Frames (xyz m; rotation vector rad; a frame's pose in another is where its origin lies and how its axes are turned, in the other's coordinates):
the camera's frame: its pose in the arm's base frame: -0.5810 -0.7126 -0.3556 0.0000 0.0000 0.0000
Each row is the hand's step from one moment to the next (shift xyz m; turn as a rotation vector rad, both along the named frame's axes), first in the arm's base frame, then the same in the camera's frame.
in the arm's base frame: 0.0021 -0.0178 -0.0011 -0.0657 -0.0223 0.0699
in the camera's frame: 0.0021 -0.0178 -0.0011 -0.0657 -0.0223 0.0699
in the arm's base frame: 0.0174 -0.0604 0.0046 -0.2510 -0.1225 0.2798
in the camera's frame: 0.0174 -0.0604 0.0046 -0.2510 -0.1225 0.2798
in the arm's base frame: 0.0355 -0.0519 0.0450 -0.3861 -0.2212 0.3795
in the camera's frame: 0.0355 -0.0519 0.0450 -0.3861 -0.2212 0.3795
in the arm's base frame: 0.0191 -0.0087 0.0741 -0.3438 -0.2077 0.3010
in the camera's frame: 0.0191 -0.0087 0.0741 -0.3438 -0.2077 0.3010
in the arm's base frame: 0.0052 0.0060 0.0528 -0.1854 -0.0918 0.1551
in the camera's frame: 0.0052 0.0060 0.0528 -0.1854 -0.0918 0.1551
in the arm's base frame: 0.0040 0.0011 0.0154 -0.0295 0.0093 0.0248
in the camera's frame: 0.0040 0.0011 0.0154 -0.0295 0.0093 0.0248
